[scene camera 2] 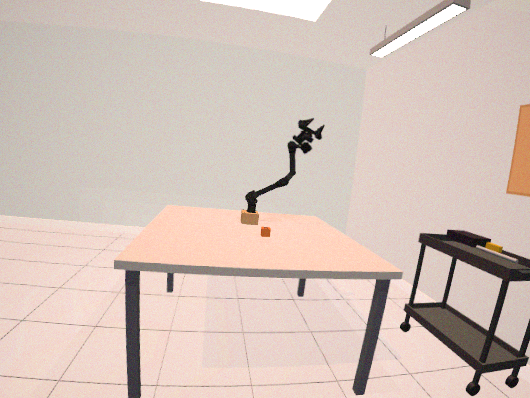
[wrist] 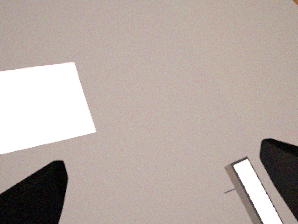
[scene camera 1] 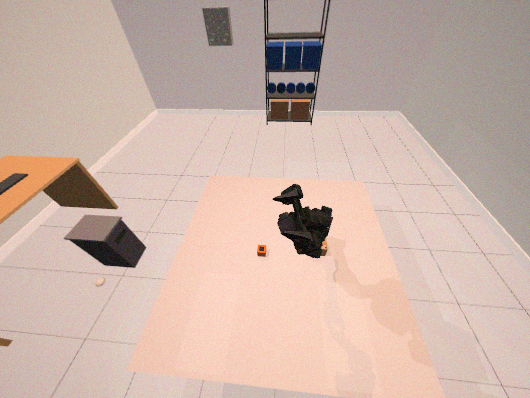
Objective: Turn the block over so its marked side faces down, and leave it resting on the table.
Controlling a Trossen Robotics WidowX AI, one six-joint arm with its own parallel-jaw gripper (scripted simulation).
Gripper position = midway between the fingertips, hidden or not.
My gripper (scene camera 1: 278, 214) is open, holding nothing.
My gripper also shows in the wrist view (wrist: 165, 159).
